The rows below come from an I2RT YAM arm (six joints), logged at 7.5 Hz.
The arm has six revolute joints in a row. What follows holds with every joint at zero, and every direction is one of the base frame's.
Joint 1 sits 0.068 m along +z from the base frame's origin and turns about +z.
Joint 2 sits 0.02 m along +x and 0.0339 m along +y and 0.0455 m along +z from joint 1 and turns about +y.
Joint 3 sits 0.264 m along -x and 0.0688 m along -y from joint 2 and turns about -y.
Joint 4 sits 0.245 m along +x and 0.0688 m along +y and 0.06 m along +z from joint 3 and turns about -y.
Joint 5 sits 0.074 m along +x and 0.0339 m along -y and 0.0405 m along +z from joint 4 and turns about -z.
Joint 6 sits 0.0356 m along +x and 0.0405 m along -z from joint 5 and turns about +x.
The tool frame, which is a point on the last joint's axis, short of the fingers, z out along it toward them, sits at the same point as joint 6; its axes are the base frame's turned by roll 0, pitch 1.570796 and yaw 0 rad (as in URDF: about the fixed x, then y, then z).
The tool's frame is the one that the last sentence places.
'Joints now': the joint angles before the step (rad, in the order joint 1, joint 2, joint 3, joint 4, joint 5, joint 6). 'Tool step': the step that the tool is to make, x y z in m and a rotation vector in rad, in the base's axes. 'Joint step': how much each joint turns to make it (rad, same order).
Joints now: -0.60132 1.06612 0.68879 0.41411 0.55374 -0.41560
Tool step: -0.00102 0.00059 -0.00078 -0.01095 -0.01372 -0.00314
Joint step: 0.00001 -0.00303 -0.01226 0.02761 0.00309 -0.00166
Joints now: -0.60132 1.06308 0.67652 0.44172 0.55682 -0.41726
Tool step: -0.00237 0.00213 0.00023 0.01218 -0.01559 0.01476
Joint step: -0.00001 -0.01689 -0.00469 -0.01826 -0.01377 0.02300
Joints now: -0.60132 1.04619 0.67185 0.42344 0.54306 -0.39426
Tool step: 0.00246 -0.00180 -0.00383 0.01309 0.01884 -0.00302
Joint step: 0.00000 0.01524 0.00154 -0.00926 0.00302 0.00003
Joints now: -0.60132 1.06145 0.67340 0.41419 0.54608 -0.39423
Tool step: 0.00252 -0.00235 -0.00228 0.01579 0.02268 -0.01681
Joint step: -0.00002 0.01694 0.01075 -0.02144 0.01680 -0.00002
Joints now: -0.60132 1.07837 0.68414 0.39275 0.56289 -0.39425
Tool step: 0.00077 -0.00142 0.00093 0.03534 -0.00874 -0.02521
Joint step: -0.00001 0.00609 0.02140 -0.05050 0.02455 0.04119
